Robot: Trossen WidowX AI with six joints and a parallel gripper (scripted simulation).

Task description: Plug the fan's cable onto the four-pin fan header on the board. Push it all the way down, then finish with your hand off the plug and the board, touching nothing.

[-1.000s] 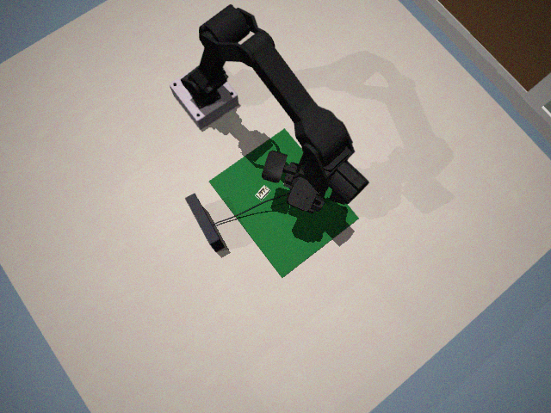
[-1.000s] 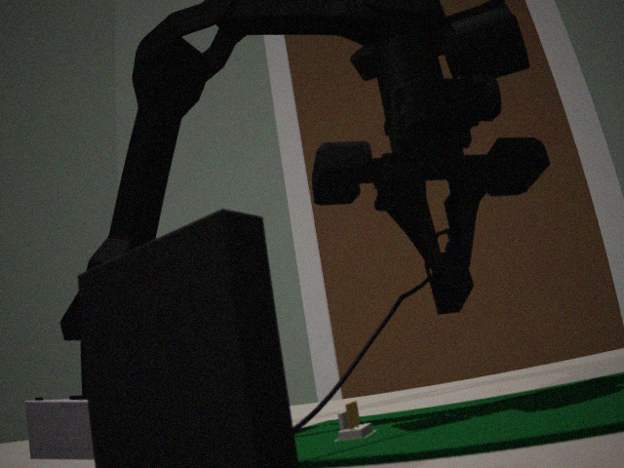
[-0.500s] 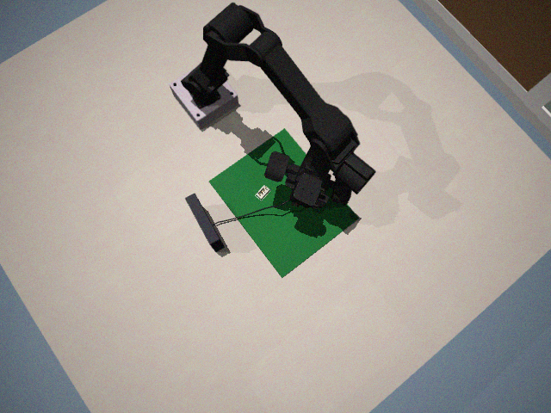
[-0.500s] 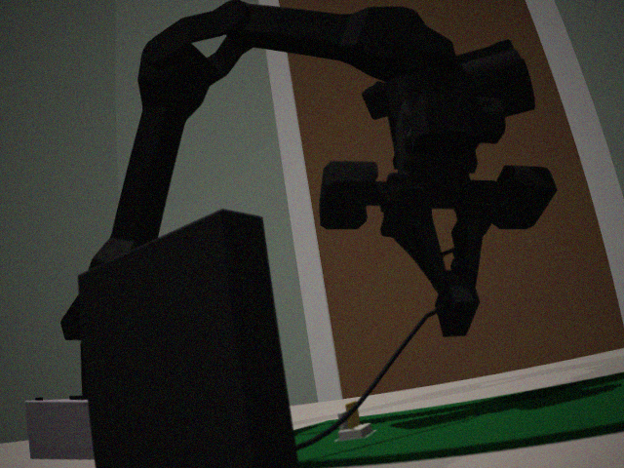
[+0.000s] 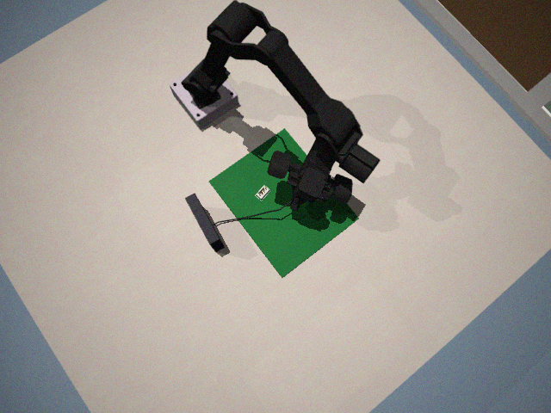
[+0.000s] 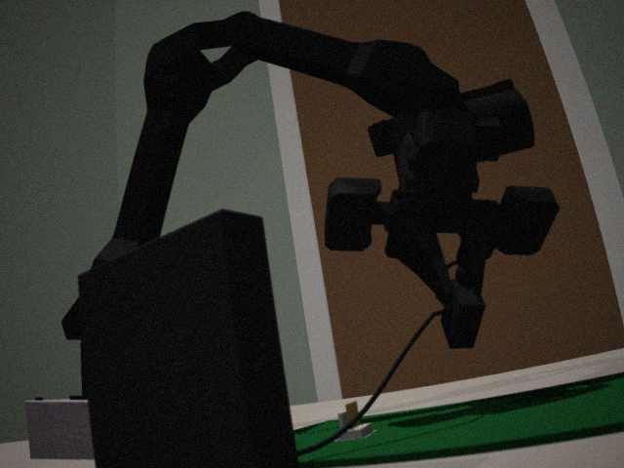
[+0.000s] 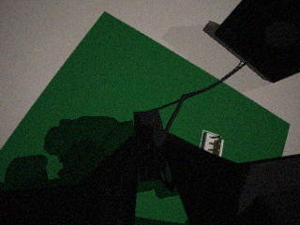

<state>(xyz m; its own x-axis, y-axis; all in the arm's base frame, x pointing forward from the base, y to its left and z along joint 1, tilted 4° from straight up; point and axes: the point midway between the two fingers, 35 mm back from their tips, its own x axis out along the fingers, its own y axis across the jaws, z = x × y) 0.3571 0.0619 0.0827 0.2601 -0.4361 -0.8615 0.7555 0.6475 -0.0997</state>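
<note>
Right now my gripper tip is 10 cm above the green board, 4 cm past it and 1 cm to the left of it. From my gripper tip the other things lie so: fan 20 cm to the right, 7 cm behind, 3 cm below; white four-pin fan header 8 cm below, 8 cm behind, 5 cm to the right; black plug 1 cm below.
</note>
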